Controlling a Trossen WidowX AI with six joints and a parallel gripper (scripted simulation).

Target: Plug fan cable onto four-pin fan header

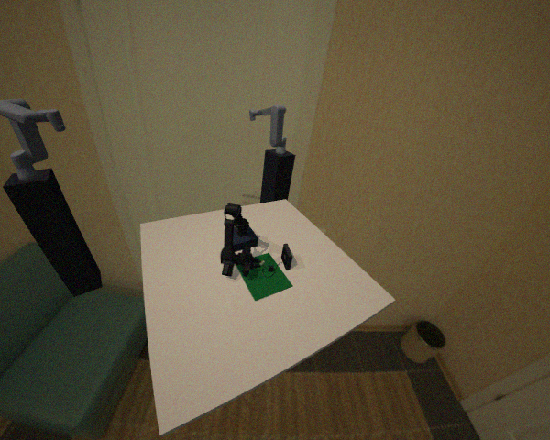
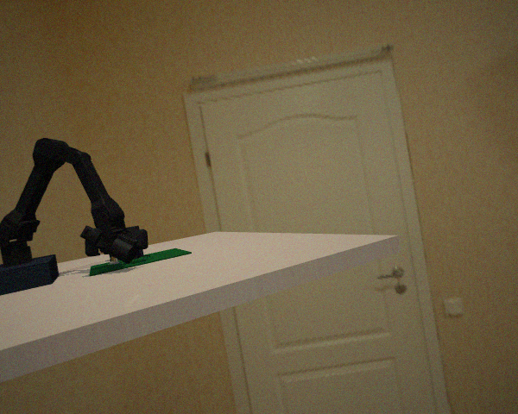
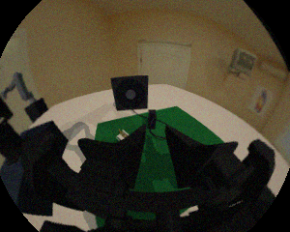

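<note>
Now: gripper tip 4 cm short of the dark fan plug, 6 cm to the right of it and 4 cm above it. Also, from my gripper tip: green board (3 cm ahead, 7 cm below); pale fan header (4 cm behind, 5 cm to the left, 6 cm below); black fan (3 cm ahead, 17 cm to the left).
</note>
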